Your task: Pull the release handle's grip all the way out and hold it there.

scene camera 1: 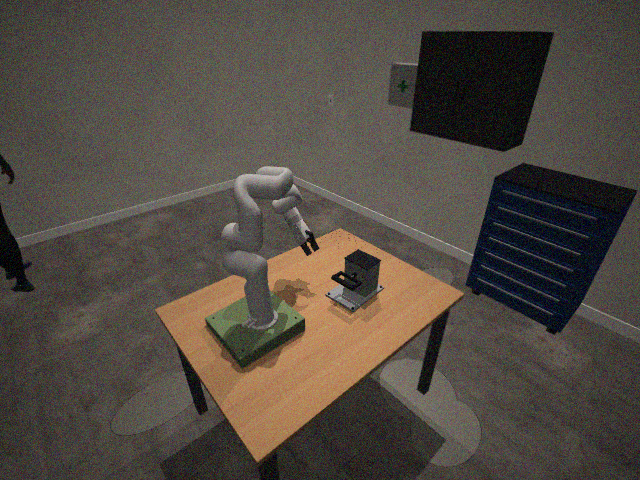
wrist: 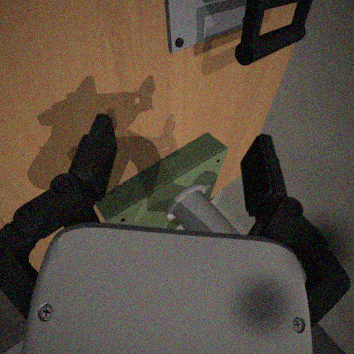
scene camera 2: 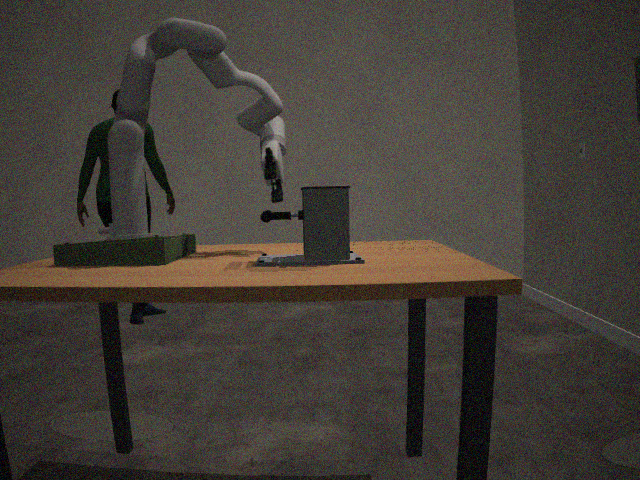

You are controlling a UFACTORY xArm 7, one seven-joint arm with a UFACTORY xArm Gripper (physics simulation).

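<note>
The release handle's black loop grip sticks out level from a grey box. A short stretch of thin rod shows between grip and box in the second scene view. The box stands on a metal base plate. My gripper is open, with nothing between its fingers. It hangs above the grip's height, tilted downward and apart from the handle. In the wrist view the grip is at the upper right, beyond the fingertips.
The arm's green base block sits on the wooden table. A blue drawer cabinet stands beyond the table. A person stands behind the arm in the second scene view.
</note>
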